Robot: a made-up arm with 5 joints.
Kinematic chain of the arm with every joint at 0, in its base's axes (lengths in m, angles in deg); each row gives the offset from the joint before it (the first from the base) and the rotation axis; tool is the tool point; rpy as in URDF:
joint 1: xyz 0.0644 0 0.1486 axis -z
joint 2: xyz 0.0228 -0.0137 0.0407 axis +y
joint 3: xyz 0.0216 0 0.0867 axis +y
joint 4: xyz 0.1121 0 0.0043 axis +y
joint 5: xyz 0.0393 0.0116 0 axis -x
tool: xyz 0 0 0 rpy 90 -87.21 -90
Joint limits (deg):
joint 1: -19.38..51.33
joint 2: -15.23..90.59
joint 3: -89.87..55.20
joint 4: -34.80..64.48
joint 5: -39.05..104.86
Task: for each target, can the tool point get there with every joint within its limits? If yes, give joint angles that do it. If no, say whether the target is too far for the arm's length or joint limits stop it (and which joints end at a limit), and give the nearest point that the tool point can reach.
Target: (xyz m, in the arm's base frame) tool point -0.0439 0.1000 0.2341
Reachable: no: joint limits stop it (at a limit: joint 2, joint 3, joint 4) | nearest point 0.0533 0.0102 0.1200 | short by 0.175 m
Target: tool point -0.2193 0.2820 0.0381
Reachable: no: too far | nearest point 0.0502 0.0141 0.0944 | short by 0.384 m
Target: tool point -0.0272 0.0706 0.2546
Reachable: no: joint limits stop it (at a limit: joint 2, joint 3, joint 4) | nearest point 0.0524 0.0092 0.1200 | short by 0.168 m
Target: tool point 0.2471 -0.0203 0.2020
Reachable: yes | joints 5.69 4.76 29.71 -16.75 53.50
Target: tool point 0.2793 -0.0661 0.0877
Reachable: yes | joints 16.55 76.75 -30.07 -12.87 -6.85
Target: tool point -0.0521 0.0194 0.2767
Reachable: no: joint limits stop it (at a limit: joint 2, joint 3, joint 4) | nearest point 0.0224 0.0070 0.4111 | short by 0.154 m
